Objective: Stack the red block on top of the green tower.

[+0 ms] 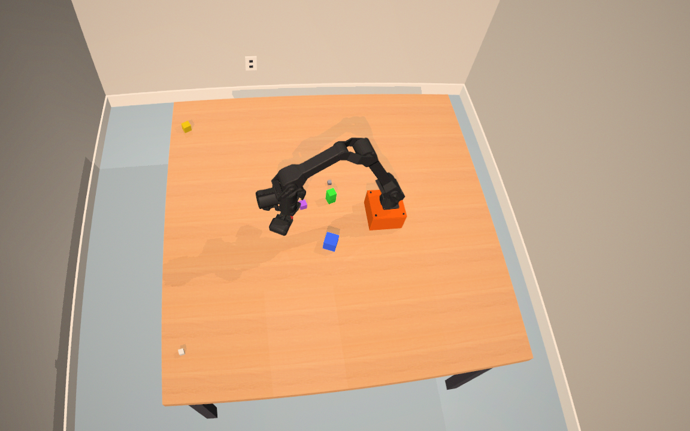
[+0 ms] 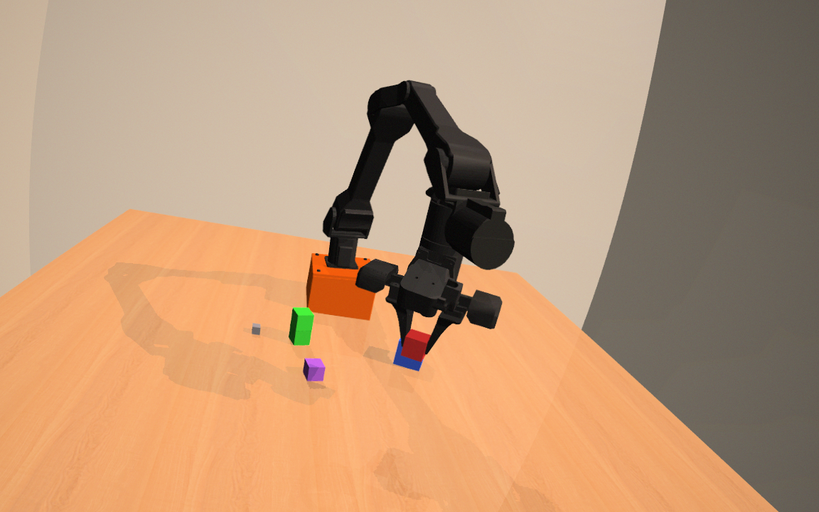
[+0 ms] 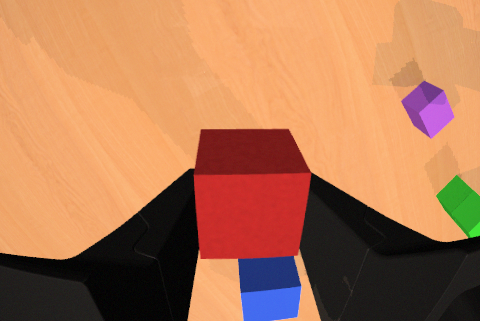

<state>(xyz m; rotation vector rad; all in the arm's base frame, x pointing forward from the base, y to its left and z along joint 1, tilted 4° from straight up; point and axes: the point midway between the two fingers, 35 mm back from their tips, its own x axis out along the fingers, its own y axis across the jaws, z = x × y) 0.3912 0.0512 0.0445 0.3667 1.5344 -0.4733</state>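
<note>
Right now my gripper tip is 20 cm past the grey cube, 21 cm to the left of it and 10 cm above it. Also, from my gripper tip: purple block: 8 cm behind, 12 cm to the right, 9 cm below; then red block: 1 cm above; then blue block: 15 cm behind, 6 cm to the left, 8 cm below.
</note>
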